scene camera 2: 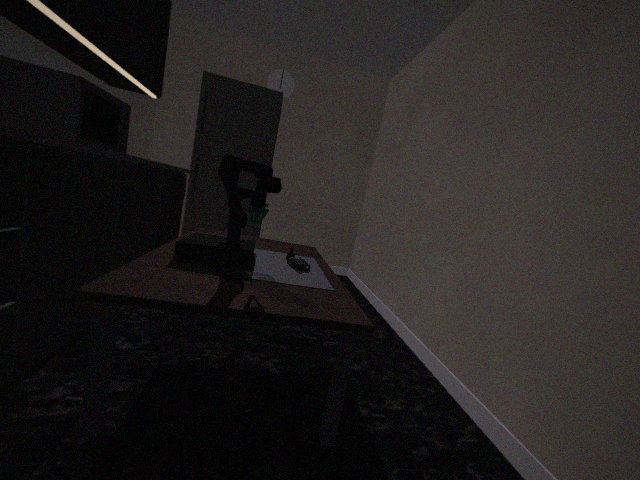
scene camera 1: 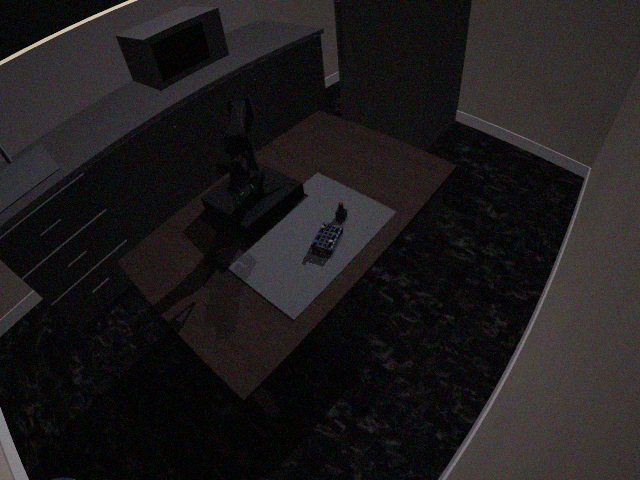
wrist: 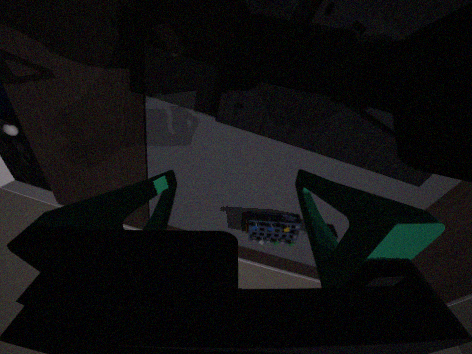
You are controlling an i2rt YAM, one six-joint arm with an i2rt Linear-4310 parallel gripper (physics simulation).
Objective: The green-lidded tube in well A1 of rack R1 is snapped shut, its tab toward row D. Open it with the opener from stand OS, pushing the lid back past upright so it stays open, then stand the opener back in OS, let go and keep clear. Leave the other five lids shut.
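Places are measured from the arm's base along level axes (x left, y back, z up), in metres.
Pixels of known places: gripper, fingertip midpoint: (scene camera 2: 255, 223) (scene camera 1: 246, 198) (wrist: 236, 176); arm's base at its link origin: (scene camera 2: 233, 242) (scene camera 1: 259, 194) (wrist: 376, 76).
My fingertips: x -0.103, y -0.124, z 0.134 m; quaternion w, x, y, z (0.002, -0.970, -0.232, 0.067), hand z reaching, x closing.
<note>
For each thing: its top centre in the pictures, then the offset to it from my fingertips. Level surfaces: height alone.
- Rack R1 at its top centre: (wrist: 271, 236) (scene camera 1: 326, 234) (scene camera 2: 299, 259) dx +0.193, dy -0.229, dz -0.170 m
- opener at its top centre: (scene camera 1: 340, 202) dx +0.322, dy -0.165, dz -0.128 m
- white mat at its surface level: dz -0.213 m
- brown table at its surface level: dz -0.216 m
Rack R1 (scene camera 1: 327, 238) (scene camera 2: 298, 264) (wrist: 273, 233) is a small blue-grey grid on the white mat, with blue, yellow, green and white lids. The wells and whether each lid is shut are too small and dark to tell. The opener (scene camera 1: 340, 205) shows an orange top and stands upright in the dark stand OS (scene camera 1: 341, 213), close to one end of the rack. In the wrist view the right finger largely covers the stand's area. My gripper (scene camera 1: 247, 192) (scene camera 2: 258, 215) (wrist: 236, 176) is open and empty, high above the table on the arm's base side, apart from rack and stand.
The white mat (scene camera 1: 279, 279) (scene camera 2: 317, 281) lies on the brown table (scene camera 1: 242, 361) (scene camera 2: 155, 289). The arm's dark base block (scene camera 1: 273, 198) (scene camera 2: 199, 250) stands beside the mat. A counter with a box-like oven (scene camera 1: 139, 56) runs behind the arm. The room is dim.
</note>
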